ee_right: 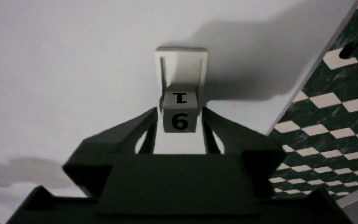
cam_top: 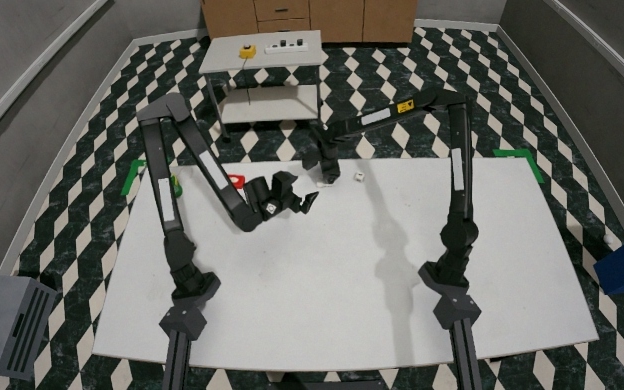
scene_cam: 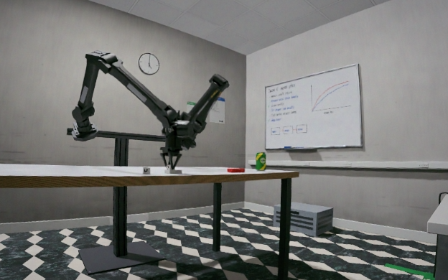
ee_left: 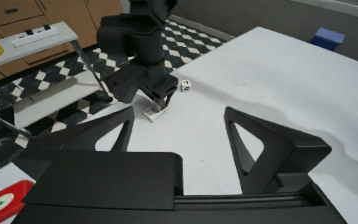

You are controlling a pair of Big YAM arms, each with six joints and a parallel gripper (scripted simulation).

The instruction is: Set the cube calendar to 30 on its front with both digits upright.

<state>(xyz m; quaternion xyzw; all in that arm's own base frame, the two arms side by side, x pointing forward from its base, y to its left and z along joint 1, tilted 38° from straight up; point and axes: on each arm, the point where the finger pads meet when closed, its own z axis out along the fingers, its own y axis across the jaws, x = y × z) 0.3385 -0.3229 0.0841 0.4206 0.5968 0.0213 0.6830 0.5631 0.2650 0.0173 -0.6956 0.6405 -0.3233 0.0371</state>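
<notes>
Right now the flat white tray is 2 cm to the left of my right hand and 2 cm below it. The rest, counted from my right hand: flat red object (40 cm to the left, 4 cm ahead, 1 cm below).
</notes>
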